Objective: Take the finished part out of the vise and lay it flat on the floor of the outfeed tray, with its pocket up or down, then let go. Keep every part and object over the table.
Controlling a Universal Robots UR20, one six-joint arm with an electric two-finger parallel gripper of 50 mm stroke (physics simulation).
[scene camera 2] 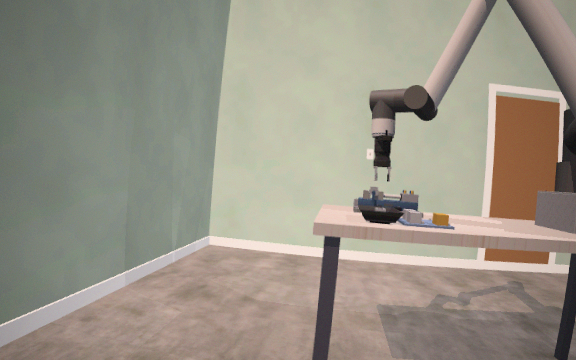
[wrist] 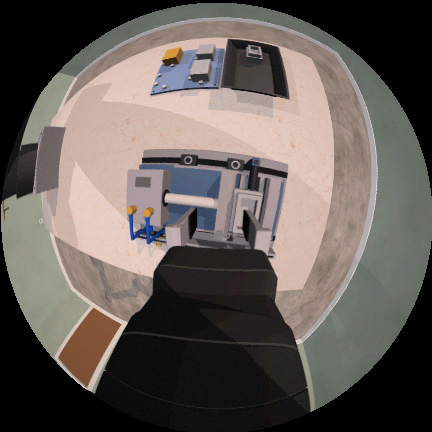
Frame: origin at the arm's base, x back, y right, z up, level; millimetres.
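Seen in the pictures: gripper, fingertip midpoint: (scene camera 2: 382,181) (wrist: 219,218).
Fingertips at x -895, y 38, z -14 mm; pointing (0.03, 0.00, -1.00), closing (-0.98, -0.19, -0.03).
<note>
A point is followed by its place in that frame.
The finished part (wrist: 247,206) {x -929, y 26, z -56 mm}, a light grey rectangular block with a pocket facing up, sits between the jaws of the vise (wrist: 195,179) {x -844, y 8, z -97 mm} (scene camera 2: 387,203) {x -863, y -17, z -109 mm}. My gripper (wrist: 219,218) {x -895, y 38, z -14 mm} (scene camera 2: 382,179) {x -895, y 38, z -14 mm} is open and empty, pointing down a little above the vise. In the wrist view its right finger overlaps the lower right part of the finished part, and its left finger lies left of the movable jaw. The black outfeed tray (wrist: 250,77) {x -894, y -264, z -144 mm} (scene camera 2: 382,215) {x -880, y -429, z -127 mm} stands on the table beyond the vise. A small grey part (wrist: 254,51) {x -890, y -375, z -124 mm} lies in it near the far wall.
A blue plate (wrist: 172,84) {x -718, y -218, z -148 mm} (scene camera 2: 427,225) {x -729, y -392, z -150 mm} beside the tray holds grey blocks (wrist: 201,69) (scene camera 2: 413,216) and an orange block (wrist: 172,55) {x -693, y -318, z -113 mm} (scene camera 2: 440,219) {x -685, y -368, z -128 mm}. The vise's grey housing (wrist: 145,192) {x -775, y 39, z -61 mm} carries blue hoses with yellow fittings. A black post (wrist: 254,176) {x -929, y -17, z -60 mm} stands close beside the finished part.
</note>
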